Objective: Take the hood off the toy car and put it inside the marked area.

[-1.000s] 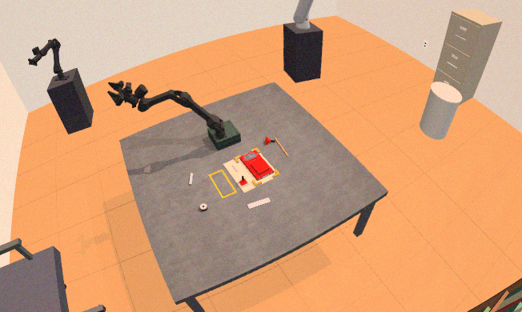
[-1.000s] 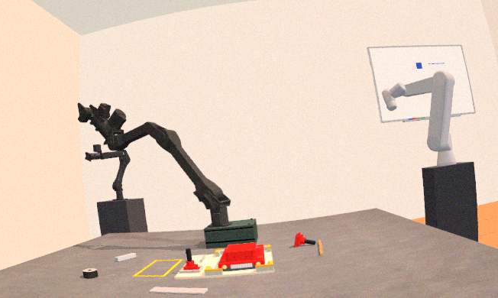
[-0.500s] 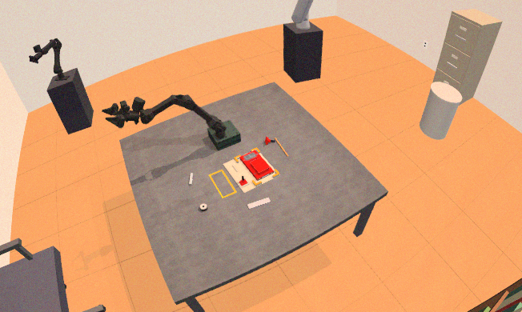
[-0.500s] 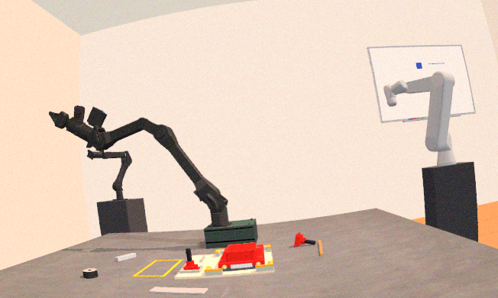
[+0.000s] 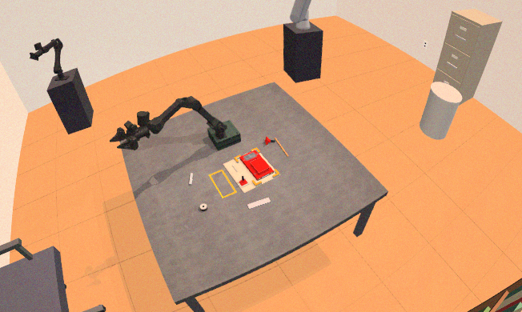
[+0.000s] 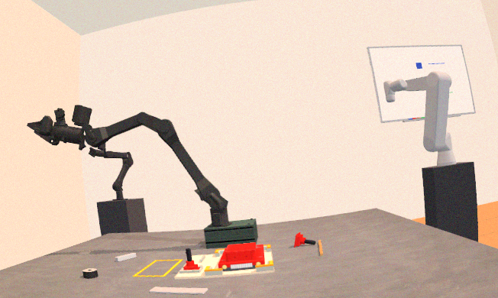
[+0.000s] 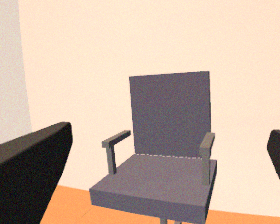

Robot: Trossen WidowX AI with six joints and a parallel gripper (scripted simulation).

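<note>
Right now the hood is 72 cm to the left of my gripper tip, 41 cm below it and 3 cm ahead of it.
</note>
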